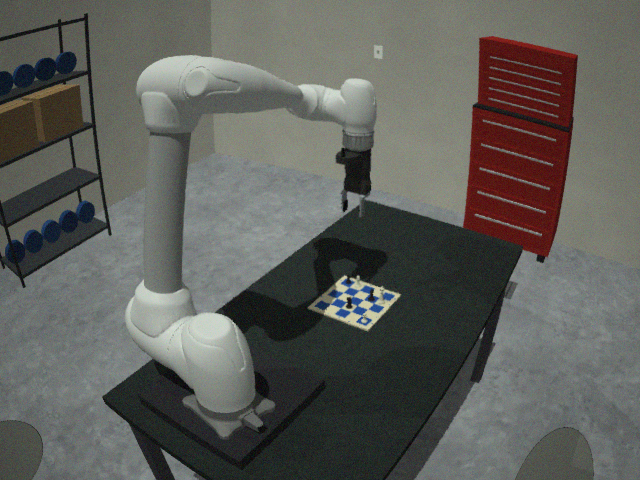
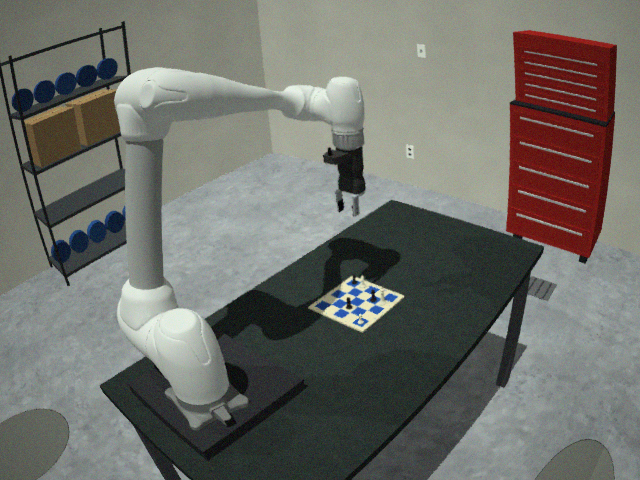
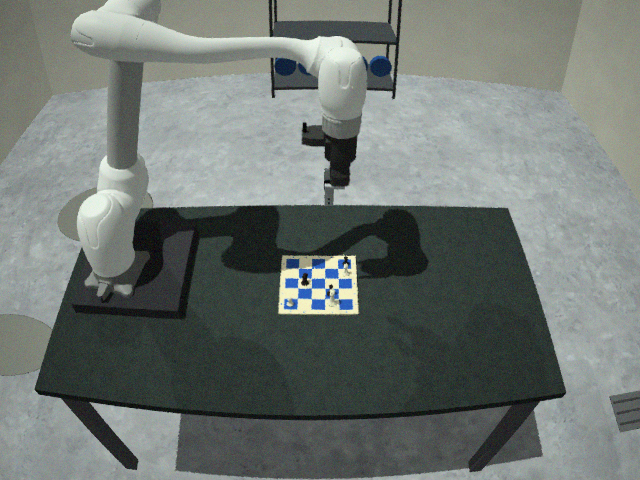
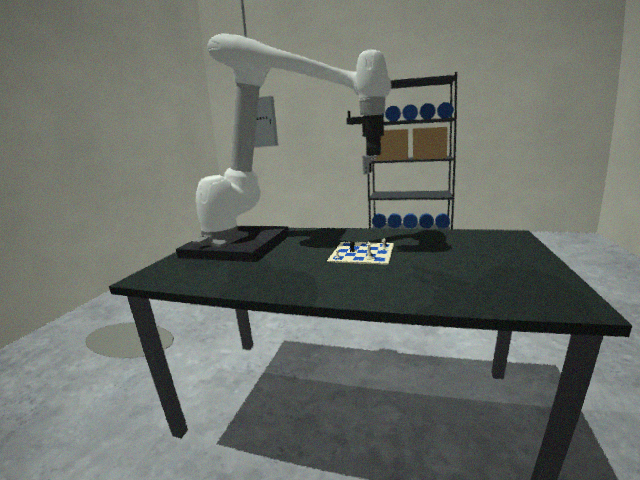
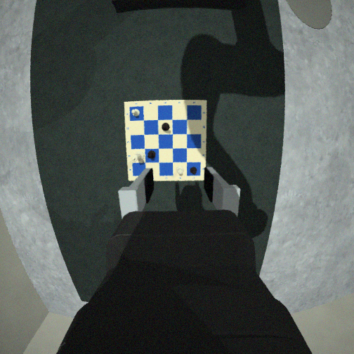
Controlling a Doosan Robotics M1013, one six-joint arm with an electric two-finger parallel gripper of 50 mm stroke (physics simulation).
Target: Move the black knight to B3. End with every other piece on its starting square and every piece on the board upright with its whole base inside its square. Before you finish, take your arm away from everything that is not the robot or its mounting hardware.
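Frame: origin at the arm's base, x left, y back, z up, level; centimetres.
Seen in the pictures: gripper, fingertip midpoint: [image 1: 352,213] [image 2: 348,213] [image 3: 328,197] [image 4: 367,173]; arm's base, origin of the base link: [image 1: 228,406] [image 2: 206,399] [image 3: 117,271] [image 4: 221,239].
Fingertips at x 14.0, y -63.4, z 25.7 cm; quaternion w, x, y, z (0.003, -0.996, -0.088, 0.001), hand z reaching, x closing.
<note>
Offsets run from my fingertips to a thing's top centre. Level surfaces: height alone.
The blue and cream board {dz -29.1, dx -3.7, dy +1.8 cm} [image 1: 367,327] [image 3: 317,312] [image 5: 151,114] lies on the table with small upright pieces. One black piece {dz -25.2, dx -4.2, dy +5.6 cm} [image 1: 349,302] [image 3: 305,279] [image 5: 165,127] stands on a cream square. A second black piece {dz -24.8, dx -6.9, dy -2.3 cm} [image 3: 330,287] [image 5: 151,155] stands on blue beside a tall white piece {dz -22.8, dx -10.2, dy -3.1 cm} [image 3: 333,298] [image 5: 139,159]. A third black piece [image 5: 193,170] stands on a corner square beside a white piece [image 5: 180,171]. Which is the knight is too small to tell. My gripper [image 1: 353,208] [image 2: 347,207] [image 5: 178,177] is open and empty, high above the table, apart from every piece.
A low white piece {dz -26.0, dx -12.6, dy +8.2 cm} [image 3: 290,302] [image 5: 135,112] stands on another corner square. My arm's base is on a dark plate [image 3: 175,279] on the table {dz -29.7 cm} [image 3: 413,351]. A shelf rack [image 1: 94,149] and a red tool cabinet [image 1: 516,170] stand beyond the table.
</note>
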